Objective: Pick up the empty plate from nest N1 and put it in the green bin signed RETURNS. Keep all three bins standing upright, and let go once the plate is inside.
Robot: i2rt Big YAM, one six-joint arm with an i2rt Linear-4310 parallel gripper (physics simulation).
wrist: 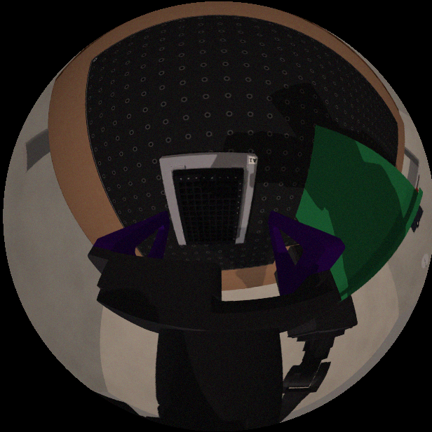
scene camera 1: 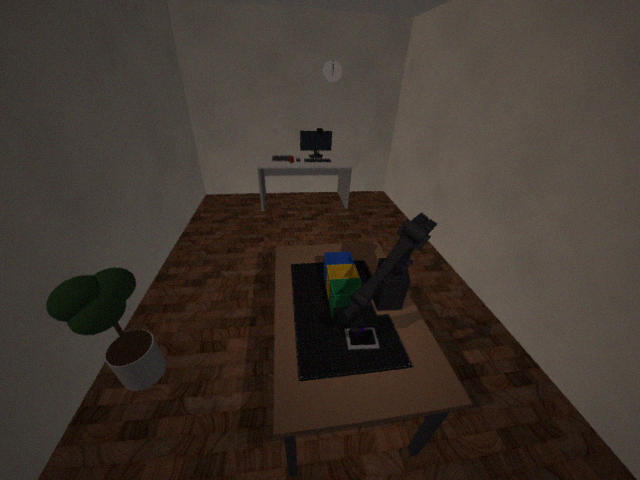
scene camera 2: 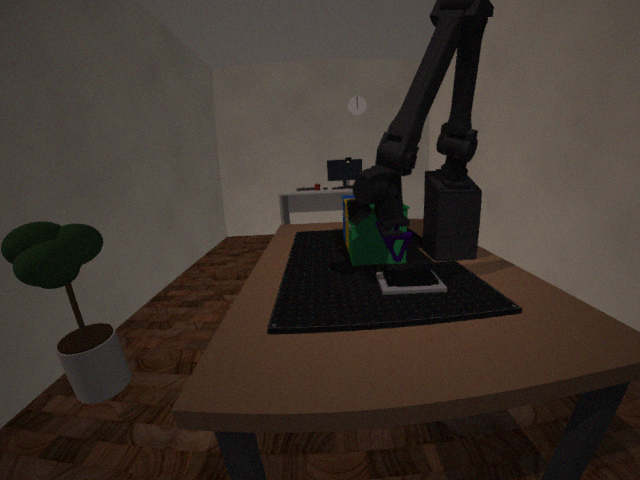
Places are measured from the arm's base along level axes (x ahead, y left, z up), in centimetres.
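Where they show: gripper, between the fingertips: [scene camera 1: 354, 328] [scene camera 2: 393, 254]; arm's base, origin of its link: [scene camera 1: 394, 270] [scene camera 2: 451, 180].
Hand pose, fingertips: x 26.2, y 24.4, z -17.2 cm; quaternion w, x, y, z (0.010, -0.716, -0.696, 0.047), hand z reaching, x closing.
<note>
Things, the pixels of their top centre, and the offset from my fingertips. Level surfaces: height alone.
- black plate, centre of its top: [scene camera 2: 410, 274] [scene camera 1: 362, 336] dy +1.1, dx -4.3, dz -5.2 cm
- pale grey nest frame, centre of its top: [scene camera 2: 409, 278] [scene camera 1: 361, 337] dy +1.1, dx -4.3, dz -6.4 cm
- green bin, centre of its top: [scene camera 2: 376, 204] [scene camera 1: 347, 286] dy -20.4, dx +1.0, dz +10.1 cm
- yellow bin, centre of its top: [scene camera 2: 369, 200] [scene camera 1: 342, 271] dy -33.5, dx +1.2, dz +10.1 cm
- blue bin, centre of its top: [scene camera 1: 338, 257] dy -46.6, dx +1.4, dz +10.1 cm
- black board, height of its surface: dz -7.9 cm
- brown table, height of its surface: dz -9.1 cm
The black plate [scene camera 1: 363, 337] [scene camera 2: 412, 277] [wrist: 210, 207] lies flat inside the pale grey nest frame [scene camera 1: 362, 347] [scene camera 2: 413, 290] [wrist: 200, 161] on the black board. My gripper [scene camera 1: 361, 329] [scene camera 2: 397, 259] [wrist: 218, 216] is open and empty, with its purple fingers pointing down a little above the plate. In the wrist view the fingertips show left and right of the plate's lower part. The green bin [scene camera 1: 345, 285] [scene camera 2: 361, 242] [wrist: 350, 190] stands upright close beside the gripper; the arm hides part of it, and its sign is not readable.
The yellow bin [scene camera 1: 342, 270] [scene camera 2: 347, 232] and the blue bin [scene camera 1: 338, 258] stand upright in a row behind the green one. The arm's dark base block [scene camera 1: 391, 291] [scene camera 2: 451, 222] stands at the right. The black board [scene camera 1: 320, 356] [scene camera 2: 330, 310] [wrist: 165, 100] lies on the brown table [scene camera 1: 361, 403] [scene camera 2: 361, 372].
</note>
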